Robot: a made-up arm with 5 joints. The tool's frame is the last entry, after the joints. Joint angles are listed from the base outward. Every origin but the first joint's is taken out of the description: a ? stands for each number. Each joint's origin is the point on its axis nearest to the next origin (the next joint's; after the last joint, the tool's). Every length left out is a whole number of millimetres.
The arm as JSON. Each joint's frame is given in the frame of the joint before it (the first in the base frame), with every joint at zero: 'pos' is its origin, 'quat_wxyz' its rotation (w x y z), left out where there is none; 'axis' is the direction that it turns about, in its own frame. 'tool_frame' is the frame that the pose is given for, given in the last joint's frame.
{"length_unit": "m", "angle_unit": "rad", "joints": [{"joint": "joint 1", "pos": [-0.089, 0.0, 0.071], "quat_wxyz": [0.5, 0.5, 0.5, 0.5], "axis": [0.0, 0.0, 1.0]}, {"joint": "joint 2", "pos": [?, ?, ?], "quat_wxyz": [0.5, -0.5, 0.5, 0.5], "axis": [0.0, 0.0, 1.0]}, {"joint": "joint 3", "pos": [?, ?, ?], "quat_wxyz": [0.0, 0.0, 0.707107, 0.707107], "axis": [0.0, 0.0, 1.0]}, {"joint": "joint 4", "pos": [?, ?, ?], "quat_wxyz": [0.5, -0.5, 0.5, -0.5], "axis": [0.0, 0.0, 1.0]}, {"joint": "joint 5", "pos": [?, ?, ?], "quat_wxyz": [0.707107, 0.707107, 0.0, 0.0], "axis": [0.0, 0.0, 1.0]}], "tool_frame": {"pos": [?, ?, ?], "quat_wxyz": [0.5, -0.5, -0.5, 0.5]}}
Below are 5 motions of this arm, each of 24 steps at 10 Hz.
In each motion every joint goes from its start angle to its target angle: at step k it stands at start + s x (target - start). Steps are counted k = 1, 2, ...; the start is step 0. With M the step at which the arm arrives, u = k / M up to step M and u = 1 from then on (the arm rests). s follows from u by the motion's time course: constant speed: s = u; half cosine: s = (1 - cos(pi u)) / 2; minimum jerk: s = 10 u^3 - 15 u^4 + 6 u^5.
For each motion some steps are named. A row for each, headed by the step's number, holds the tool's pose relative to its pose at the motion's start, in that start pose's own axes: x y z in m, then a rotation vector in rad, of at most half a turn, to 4 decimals.
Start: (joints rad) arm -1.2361 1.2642 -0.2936 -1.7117 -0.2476
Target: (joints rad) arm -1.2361 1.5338 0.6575 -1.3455 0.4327
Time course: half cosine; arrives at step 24
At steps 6, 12, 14, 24:
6: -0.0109 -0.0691 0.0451 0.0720 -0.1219 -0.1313
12: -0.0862 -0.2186 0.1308 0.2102 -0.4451 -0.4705
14: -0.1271 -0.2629 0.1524 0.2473 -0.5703 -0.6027
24: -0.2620 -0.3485 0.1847 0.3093 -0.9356 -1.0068

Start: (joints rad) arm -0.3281 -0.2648 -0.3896 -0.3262 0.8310
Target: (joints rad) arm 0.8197 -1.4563 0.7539 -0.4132 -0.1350
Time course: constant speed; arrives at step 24
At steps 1, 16, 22, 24:
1: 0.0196 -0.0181 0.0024 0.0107 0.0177 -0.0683
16: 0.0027 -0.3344 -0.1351 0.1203 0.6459 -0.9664
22: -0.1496 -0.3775 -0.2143 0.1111 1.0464 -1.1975
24: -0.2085 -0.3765 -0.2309 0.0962 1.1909 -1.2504

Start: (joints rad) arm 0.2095 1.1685 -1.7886 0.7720 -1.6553
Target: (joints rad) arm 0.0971 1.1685 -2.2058 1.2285 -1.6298
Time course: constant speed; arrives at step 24
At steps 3, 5, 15, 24:
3: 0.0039 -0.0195 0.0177 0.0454 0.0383 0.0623
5: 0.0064 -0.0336 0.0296 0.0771 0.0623 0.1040
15: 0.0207 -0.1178 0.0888 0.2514 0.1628 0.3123
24: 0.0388 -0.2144 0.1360 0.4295 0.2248 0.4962

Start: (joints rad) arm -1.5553 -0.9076 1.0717 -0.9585 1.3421
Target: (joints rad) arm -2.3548 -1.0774 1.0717 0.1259 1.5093
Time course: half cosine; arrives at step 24
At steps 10, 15, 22, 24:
10: 0.0507 -0.0412 -0.0669 -0.0219 -0.3209 -0.2708
15: 0.0958 -0.0921 -0.0935 0.0165 -0.6186 -0.4897
22: 0.1280 -0.1468 -0.0945 0.1035 -0.8932 -0.6734
24: 0.1295 -0.1501 -0.0940 0.1102 -0.9091 -0.6836

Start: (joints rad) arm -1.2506 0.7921 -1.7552 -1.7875 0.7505
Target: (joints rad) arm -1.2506 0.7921 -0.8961 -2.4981 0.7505
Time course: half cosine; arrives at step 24
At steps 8, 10, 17, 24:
8: -0.0073 -0.0142 -0.0845 -0.2693 0.0647 -0.0293
10: -0.0143 -0.0286 -0.1246 -0.3956 0.1090 -0.0414
17: -0.0680 -0.1127 -0.2489 -0.8196 0.3372 -0.0748
24: -0.1088 -0.1602 -0.2880 -0.9894 0.4745 -0.0850

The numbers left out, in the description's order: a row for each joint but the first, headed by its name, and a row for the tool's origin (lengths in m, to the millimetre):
joint 2: 0.011 -0.254 0.0
joint 3: -0.277 0.077 0.0
joint 4: 0.285 0.092 0.0
joint 5: 0.109 0.32 0.0
tool: -0.286 0.073 0.0

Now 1 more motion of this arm.
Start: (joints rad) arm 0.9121 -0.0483 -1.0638 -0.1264 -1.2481
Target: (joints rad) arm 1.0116 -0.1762 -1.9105 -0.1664 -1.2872
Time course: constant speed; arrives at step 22
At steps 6, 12, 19, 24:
6: 0.1125 0.0227 -0.0657 -0.0302 0.2398 0.0434
12: 0.2041 0.0540 -0.1592 -0.0734 0.4783 0.0880
19: 0.2758 0.0961 -0.2963 -0.1404 0.7546 0.1402
24: 0.2933 0.1142 -0.3618 -0.1746 0.8722 0.1622

